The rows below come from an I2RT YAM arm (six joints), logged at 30 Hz.
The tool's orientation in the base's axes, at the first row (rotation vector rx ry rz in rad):
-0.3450 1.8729 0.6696
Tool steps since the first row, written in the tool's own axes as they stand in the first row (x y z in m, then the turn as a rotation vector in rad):
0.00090 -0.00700 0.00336 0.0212 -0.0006 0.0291
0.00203 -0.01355 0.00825 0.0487 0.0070 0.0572
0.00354 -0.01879 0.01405 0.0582 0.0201 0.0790
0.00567 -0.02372 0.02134 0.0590 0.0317 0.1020
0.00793 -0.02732 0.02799 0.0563 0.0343 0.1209
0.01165 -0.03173 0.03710 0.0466 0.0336 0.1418
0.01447 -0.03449 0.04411 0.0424 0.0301 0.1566
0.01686 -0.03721 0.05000 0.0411 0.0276 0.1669
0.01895 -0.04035 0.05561 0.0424 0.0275 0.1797
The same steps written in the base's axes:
0.00587 -0.00354 -0.00376 0.0140 0.0184 -0.0276
0.01256 -0.00579 -0.00802 0.0205 0.0431 -0.0584
0.01911 -0.00643 -0.01251 0.0263 0.0673 -0.0694
0.02638 -0.00588 -0.01789 0.0372 0.0903 -0.0731
0.03241 -0.00464 -0.02282 0.0512 0.1034 -0.0751
0.04015 -0.00249 -0.03001 0.0712 0.1146 -0.0722
0.04579 -0.00032 -0.03532 0.0858 0.1203 -0.0734
0.05074 0.00118 -0.03992 0.0954 0.1244 -0.0758
0.05581 0.00215 -0.04428 0.1046 0.1320 -0.0805

